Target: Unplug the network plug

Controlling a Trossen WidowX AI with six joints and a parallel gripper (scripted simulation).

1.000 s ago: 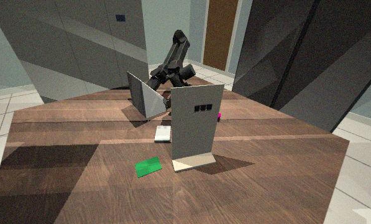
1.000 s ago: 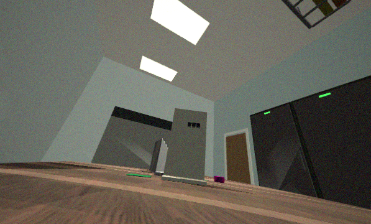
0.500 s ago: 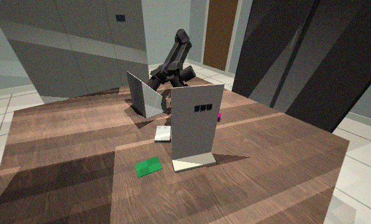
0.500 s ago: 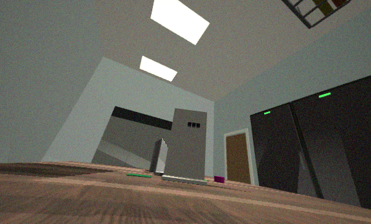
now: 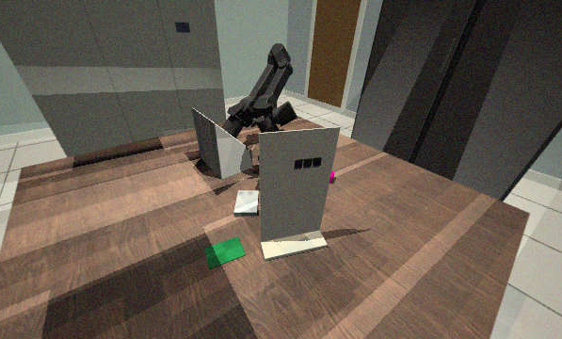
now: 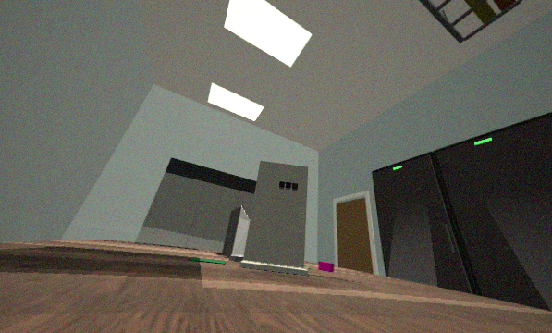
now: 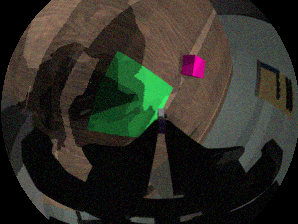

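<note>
The green square lies 6 cm below my gripper tip and 1 cm behind it. Also, from my gripper tip: grey upright panel 19 cm ahead, 18 cm to the right, 9 cm above; then plug right at my gripper tip; then silver plate 20 cm to the right, 5 cm below, 1 cm behind.
</note>
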